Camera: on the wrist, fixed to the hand. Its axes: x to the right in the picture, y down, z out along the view.
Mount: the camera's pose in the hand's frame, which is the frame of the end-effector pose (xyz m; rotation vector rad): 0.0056 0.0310 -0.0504 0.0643 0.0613 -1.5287
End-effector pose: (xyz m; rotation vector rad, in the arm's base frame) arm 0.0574 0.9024 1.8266 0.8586 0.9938 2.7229
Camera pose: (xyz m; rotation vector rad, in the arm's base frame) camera 0.0276 0.8519 1.8171 -0.1043 1.0473 1.3771
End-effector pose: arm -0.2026 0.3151 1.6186 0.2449 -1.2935 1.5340
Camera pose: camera -0.2072 0.3637 1.5846 0.9443 -0.6054 0.2423
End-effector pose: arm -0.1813 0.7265 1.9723 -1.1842 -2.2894 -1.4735
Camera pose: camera -0.1766 0.6938 2.0217 -0.7123 2.2926 1.1037
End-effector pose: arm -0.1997 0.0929 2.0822 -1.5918 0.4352 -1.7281
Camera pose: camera -0.2390 0.0566 2.0562 1.5046 0.8892 2.1424
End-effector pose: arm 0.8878 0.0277 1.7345 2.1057 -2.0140 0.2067
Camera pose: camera 0.8597 0.0340 1.7865 2.8883 0.0196 0.0420
